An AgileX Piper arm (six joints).
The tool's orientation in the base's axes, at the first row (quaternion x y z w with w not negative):
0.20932, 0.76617, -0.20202, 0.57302
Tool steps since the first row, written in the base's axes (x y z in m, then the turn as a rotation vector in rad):
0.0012, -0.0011, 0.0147, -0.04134, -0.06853, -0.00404
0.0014, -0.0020, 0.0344, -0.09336, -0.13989, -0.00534
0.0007, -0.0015, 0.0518, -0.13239, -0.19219, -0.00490
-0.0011, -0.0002, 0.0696, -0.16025, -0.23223, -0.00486
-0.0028, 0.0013, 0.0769, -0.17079, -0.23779, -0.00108
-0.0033, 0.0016, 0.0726, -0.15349, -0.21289, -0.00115
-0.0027, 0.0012, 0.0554, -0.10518, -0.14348, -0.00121
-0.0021, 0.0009, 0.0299, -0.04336, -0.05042, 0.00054
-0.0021, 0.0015, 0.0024, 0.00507, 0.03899, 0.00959
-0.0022, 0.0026, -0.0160, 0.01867, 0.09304, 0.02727
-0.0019, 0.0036, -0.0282, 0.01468, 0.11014, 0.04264
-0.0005, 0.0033, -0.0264, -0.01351, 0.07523, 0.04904
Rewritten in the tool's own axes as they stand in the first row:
-0.0146, -0.0013, -0.0023, 0.00834, -0.07948, 0.00591
-0.0337, -0.0033, -0.0068, 0.01653, -0.16740, 0.00418
-0.0502, -0.0045, -0.0122, 0.02142, -0.23244, 0.00183
-0.0667, -0.0056, -0.0190, 0.02493, -0.28109, 0.00171
-0.0732, -0.0058, -0.0231, 0.02349, -0.29179, -0.00458
-0.0689, -0.0056, -0.0225, 0.02135, -0.26155, -0.00452
-0.0525, -0.0044, -0.0173, 0.01525, -0.17720, -0.00431
-0.0282, -0.0025, -0.0100, 0.00607, -0.06587, -0.00684
-0.0016, -0.0001, -0.0031, -0.00705, 0.03452, -0.01991
0.0162, 0.0021, 0.0010, -0.02272, 0.08570, -0.04344
0.0280, 0.0039, 0.0039, -0.03497, 0.09663, -0.06003
0.0258, 0.0043, 0.0047, -0.03704, 0.05162, -0.06489

